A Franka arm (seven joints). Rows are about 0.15 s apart.
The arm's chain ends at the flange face. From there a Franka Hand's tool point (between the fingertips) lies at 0.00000 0.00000 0.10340 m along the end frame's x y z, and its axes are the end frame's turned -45 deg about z.
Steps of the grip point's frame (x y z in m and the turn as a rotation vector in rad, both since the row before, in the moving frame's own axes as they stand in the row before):
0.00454, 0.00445, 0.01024, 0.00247, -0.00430, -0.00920
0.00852, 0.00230, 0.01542, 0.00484, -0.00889, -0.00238
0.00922, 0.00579, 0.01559, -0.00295, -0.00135, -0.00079
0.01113, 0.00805, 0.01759, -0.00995, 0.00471, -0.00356
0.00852, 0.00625, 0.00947, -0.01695, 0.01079, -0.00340
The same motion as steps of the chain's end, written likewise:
0.00685, -0.00020, 0.01024, -0.00129, -0.00479, -0.00920
0.00865, -0.00470, 0.01543, -0.00286, -0.00971, -0.00238
0.01050, -0.00274, 0.01559, -0.00304, 0.00113, -0.00079
0.01249, -0.00256, 0.01760, -0.00371, 0.01037, -0.00356
0.00842, -0.00205, 0.00949, -0.00436, 0.01962, -0.00340

